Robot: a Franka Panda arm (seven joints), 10 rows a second.
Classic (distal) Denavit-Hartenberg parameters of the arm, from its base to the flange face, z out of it. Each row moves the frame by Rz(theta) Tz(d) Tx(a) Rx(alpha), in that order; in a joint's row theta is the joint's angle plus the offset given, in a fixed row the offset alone. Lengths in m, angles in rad.
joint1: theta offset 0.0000; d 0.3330; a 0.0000; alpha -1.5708
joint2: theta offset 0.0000; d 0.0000; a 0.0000; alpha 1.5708
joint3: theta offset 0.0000; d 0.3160; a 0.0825; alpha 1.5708
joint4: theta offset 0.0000; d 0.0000; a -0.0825; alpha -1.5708
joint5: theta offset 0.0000; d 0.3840; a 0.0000; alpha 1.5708
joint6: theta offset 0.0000; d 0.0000; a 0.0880; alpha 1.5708
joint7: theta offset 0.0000; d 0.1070; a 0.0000; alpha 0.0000
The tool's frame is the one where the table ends.
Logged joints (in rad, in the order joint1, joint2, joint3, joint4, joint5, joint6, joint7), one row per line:
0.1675 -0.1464 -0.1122 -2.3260 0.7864 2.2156 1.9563
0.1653 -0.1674 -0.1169 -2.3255 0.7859 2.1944 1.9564
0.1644 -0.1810 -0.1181 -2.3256 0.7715 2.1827 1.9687
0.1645 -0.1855 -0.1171 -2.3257 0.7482 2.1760 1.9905
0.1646 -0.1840 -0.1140 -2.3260 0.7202 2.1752 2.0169
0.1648 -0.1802 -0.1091 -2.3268 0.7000 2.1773 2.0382
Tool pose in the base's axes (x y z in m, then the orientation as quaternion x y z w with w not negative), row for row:
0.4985 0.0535 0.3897 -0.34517 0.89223 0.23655 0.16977
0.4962 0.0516 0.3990 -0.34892 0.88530 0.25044 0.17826
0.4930 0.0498 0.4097 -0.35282 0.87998 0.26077 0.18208
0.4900 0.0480 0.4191 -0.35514 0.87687 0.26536 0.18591
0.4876 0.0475 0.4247 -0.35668 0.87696 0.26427 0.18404
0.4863 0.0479 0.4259 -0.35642 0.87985 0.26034 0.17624
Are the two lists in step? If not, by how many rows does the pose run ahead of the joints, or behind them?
The pose runs 2 rows behind the joints: the pose in row i belongs to the joints in row i - 2.
